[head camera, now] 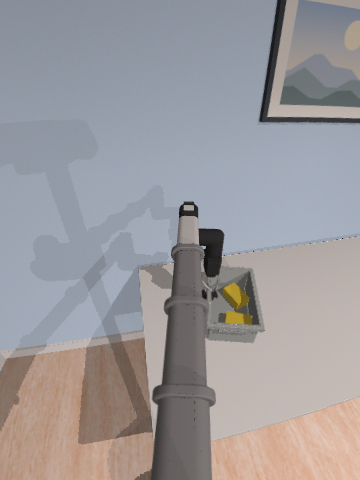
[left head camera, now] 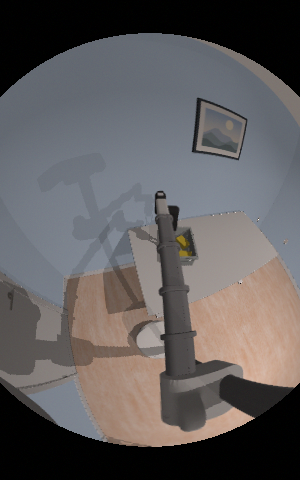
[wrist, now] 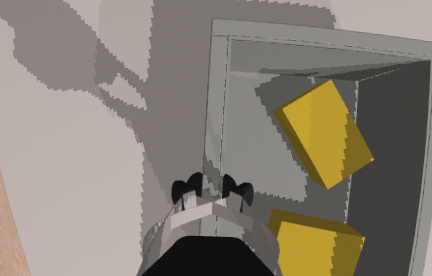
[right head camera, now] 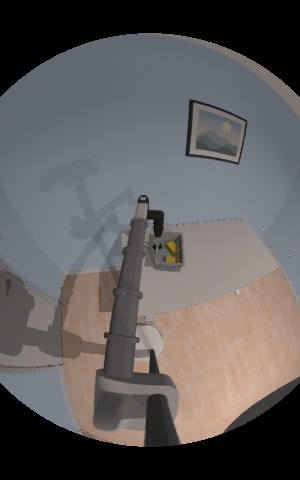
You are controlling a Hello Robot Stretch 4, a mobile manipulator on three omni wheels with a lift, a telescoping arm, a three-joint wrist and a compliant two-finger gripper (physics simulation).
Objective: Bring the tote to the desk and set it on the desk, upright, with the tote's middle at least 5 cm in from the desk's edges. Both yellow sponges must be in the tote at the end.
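Places are measured from the robot's base along level axes (x ahead, y left, z up), in millimetres.
Where they show: gripper, fingertip midpoint: (wrist: 209, 188); robot's base at its link origin: (left head camera: 156, 338) (right head camera: 142, 341).
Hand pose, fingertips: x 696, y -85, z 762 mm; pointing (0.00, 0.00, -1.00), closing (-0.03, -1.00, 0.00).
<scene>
Each offset is from my fingertips to the top centre of the thing. Level surfaces: height alone.
The grey tote {12 mm back, 94 mm right, 50 mm up} (head camera: 232, 336) (left head camera: 194, 245) (right head camera: 170, 268) (wrist: 300, 33) is upright and about level over the left part of the pale desk {70 mm down} (head camera: 310, 320) (left head camera: 230, 255) (right head camera: 220, 265) (wrist: 75, 150), near its wall side. It is at or very close above the desk top; contact is hard to tell. One yellow sponge {52 mm ahead, 127 mm right, 22 mm down} (head camera: 235, 295) (right head camera: 173, 247) (wrist: 327, 135) lies in the tote farther back. The other yellow sponge {83 mm back, 120 mm right, 22 mm down} (head camera: 238, 318) (right head camera: 172, 259) (wrist: 310, 250) lies nearer the front. My gripper (head camera: 210, 294) (right head camera: 157, 246) (wrist: 209, 188) is shut on the tote's left rim, one finger on each side.
The blue wall (head camera: 100, 75) runs behind the desk, with a framed picture (head camera: 320, 60) (left head camera: 220, 130) (right head camera: 216, 132) at the upper right. My arm (head camera: 185, 340) (left head camera: 175, 310) (right head camera: 124, 310) passes over the desk's left part. A white round object (left head camera: 150, 340) (right head camera: 151, 341) is near the desk's front left corner.
</scene>
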